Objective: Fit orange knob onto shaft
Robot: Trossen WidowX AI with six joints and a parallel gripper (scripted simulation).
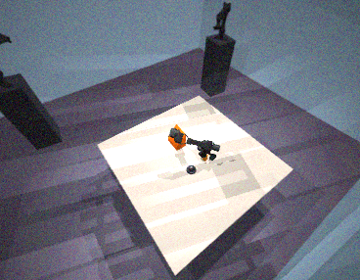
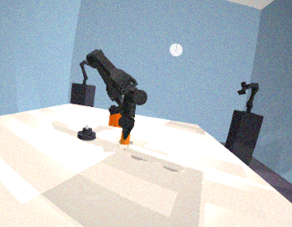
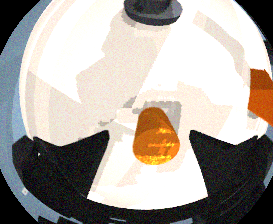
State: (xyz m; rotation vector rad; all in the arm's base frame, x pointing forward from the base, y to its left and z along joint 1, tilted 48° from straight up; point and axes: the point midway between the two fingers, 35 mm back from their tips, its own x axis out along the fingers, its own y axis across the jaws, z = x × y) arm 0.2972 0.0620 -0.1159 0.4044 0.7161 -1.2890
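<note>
Now: gripper tip 10 mm below the orange knob. Round my gripper tip: dark round pedestal (40 mm ahead, 180 mm to the right).
</note>
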